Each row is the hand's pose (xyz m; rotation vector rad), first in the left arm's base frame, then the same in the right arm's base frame.
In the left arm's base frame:
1: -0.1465 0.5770 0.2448 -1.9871 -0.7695 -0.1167
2: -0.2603 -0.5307 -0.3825 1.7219 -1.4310 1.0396
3: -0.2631 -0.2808 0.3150 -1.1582 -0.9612 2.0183
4: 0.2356 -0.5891 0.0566 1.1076 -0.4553 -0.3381
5: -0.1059 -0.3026 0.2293 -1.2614 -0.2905 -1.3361
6: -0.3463 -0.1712 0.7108 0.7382 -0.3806 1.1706
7: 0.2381 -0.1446 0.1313 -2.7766 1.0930 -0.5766
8: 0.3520 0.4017 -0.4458 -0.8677 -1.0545 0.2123
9: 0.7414 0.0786 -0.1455 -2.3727 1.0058 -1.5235
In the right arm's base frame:
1: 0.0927 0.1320 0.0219 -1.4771 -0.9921 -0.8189
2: 0.4807 -0.5480 -0.9883 -1.8220 2.1704 -1.3217
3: 0.0811 -0.6423 -0.3715 -1.4555 -1.6305 1.3357
4: 0.6798 -0.8612 -0.4366 1.6985 -0.9036 -0.1172
5: 0.2612 -0.6428 -0.3614 -0.4507 -0.3327 -1.6211
6: -0.2098 -0.7138 -0.0785 0.8157 -1.1779 1.3021
7: 0.5794 -0.5028 -0.1823 -2.0113 0.9269 -0.8836
8: 0.8960 0.2258 -0.2977 -0.4736 -1.5579 -0.3043
9: 1.1151 -0.2448 -0.0207 -1.4874 1.0589 -1.5792

